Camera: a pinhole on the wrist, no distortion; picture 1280 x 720 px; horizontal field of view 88.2 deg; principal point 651.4 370.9 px. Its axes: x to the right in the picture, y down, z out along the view. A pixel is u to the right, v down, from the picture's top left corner.
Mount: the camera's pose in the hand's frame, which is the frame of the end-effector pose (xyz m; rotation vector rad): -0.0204 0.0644 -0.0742 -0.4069 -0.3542 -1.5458
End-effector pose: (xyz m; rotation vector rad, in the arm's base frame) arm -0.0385 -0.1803 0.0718 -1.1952 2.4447 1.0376
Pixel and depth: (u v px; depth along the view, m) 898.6 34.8 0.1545
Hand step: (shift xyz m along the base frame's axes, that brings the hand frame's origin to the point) -0.0147 0.1549 0.0216
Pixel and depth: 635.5 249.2 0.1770
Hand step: -0.0929 0.1467 0.0388
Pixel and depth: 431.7 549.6 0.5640
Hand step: -0.5031 0.3410 -0.0693
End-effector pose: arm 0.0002 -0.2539 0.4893 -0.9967 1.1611 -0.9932
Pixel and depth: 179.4 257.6 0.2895
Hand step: 0.1137 0.1640 -0.3436
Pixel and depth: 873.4 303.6 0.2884
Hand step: 0.2298 0.0891 -0.0722
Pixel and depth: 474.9 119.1 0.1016
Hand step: 0.0098 0.0888 -0.1172
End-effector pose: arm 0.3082 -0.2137 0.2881 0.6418 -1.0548 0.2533
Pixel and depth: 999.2 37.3 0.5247
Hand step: -0.5455 -0.2344 -0.0312
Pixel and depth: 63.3 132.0 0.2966
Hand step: -0.3199 0.3181 0.0821
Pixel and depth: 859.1 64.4 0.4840
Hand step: -0.5015 -0.1099 0.0042
